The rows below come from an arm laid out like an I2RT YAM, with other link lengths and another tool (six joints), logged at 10 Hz.
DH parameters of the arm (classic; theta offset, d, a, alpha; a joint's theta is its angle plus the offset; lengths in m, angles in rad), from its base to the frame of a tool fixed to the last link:
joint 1: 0 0.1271 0.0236 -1.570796
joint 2: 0 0 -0.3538 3.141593
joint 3: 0.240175 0 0.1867 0
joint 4: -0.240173 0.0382 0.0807 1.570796
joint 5: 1.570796 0.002 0 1.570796
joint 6: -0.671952 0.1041 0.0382 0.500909
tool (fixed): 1.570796 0.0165 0 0
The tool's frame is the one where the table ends.
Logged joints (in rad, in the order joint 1, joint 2, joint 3, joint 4, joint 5, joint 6), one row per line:
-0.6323, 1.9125, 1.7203, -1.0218, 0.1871, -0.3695
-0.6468, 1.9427, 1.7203, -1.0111, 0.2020, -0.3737
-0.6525, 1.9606, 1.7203, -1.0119, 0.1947, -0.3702
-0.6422, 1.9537, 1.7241, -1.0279, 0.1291, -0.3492
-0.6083, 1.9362, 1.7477, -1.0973, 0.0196, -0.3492
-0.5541, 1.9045, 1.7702, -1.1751, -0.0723, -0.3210
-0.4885, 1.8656, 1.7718, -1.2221, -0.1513, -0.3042
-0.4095, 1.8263, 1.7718, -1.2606, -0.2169, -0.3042
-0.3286, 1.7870, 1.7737, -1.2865, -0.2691, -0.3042
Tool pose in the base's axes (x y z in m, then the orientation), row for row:
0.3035, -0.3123, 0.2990, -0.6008, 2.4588, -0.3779
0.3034, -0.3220, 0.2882, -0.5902, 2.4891, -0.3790
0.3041, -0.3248, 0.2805, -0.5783, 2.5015, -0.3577
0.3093, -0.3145, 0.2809, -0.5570, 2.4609, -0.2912
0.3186, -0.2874, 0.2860, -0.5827, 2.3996, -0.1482
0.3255, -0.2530, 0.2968, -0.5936, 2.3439, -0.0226
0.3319, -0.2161, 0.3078, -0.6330, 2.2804, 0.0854
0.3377, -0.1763, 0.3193, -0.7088, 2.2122, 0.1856
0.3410, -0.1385, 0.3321, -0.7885, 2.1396, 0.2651
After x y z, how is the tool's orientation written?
As a rotation vector, in radians.
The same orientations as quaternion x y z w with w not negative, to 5 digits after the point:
-0.22488, 0.92032, -0.14145, 0.28710
-0.21948, 0.92562, -0.14094, 0.27422
-0.21472, 0.92881, -0.13281, 0.27122
-0.20945, 0.92538, -0.10950, 0.29633
-0.22254, 0.91644, -0.05660, 0.32774
-0.22960, 0.90660, -0.00874, 0.35395
-0.24756, 0.89183, 0.03340, 0.37715
-0.27948, 0.87227, 0.07318, 0.39458
-0.31321, 0.84989, 0.10530, 0.41048

